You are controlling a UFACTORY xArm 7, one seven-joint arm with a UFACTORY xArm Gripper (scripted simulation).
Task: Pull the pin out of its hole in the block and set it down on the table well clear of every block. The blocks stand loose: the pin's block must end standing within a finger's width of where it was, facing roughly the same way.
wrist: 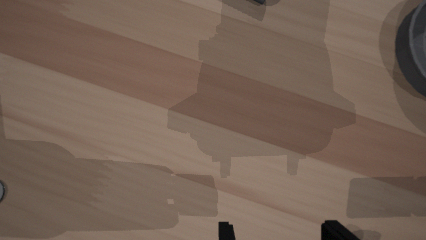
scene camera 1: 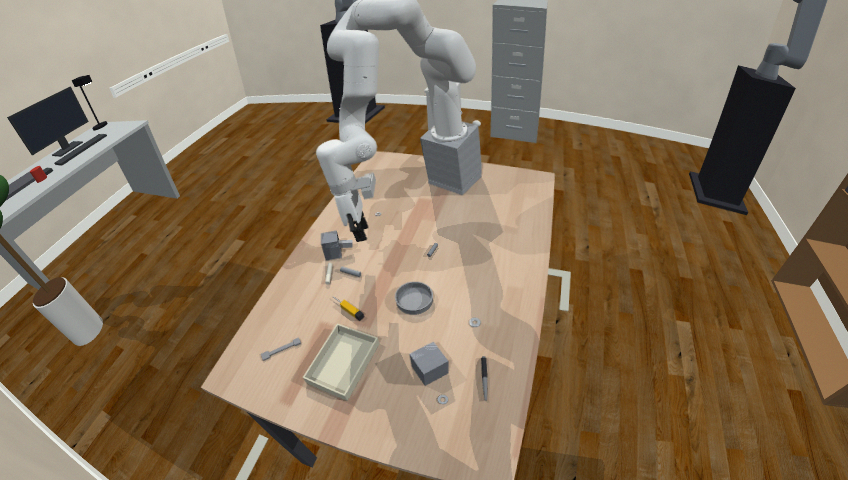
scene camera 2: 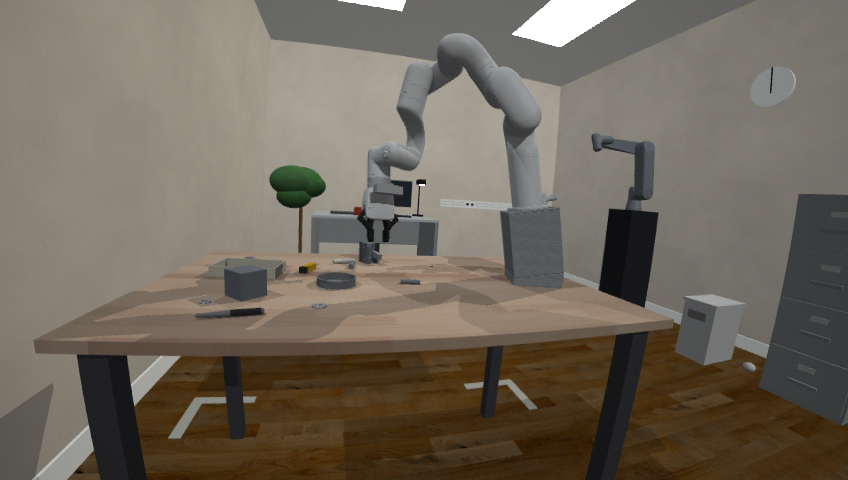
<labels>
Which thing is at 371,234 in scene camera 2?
My gripper.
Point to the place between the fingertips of my gripper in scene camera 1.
362,234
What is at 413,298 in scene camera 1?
A round dish.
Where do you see a beige tray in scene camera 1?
At 337,362
</labels>
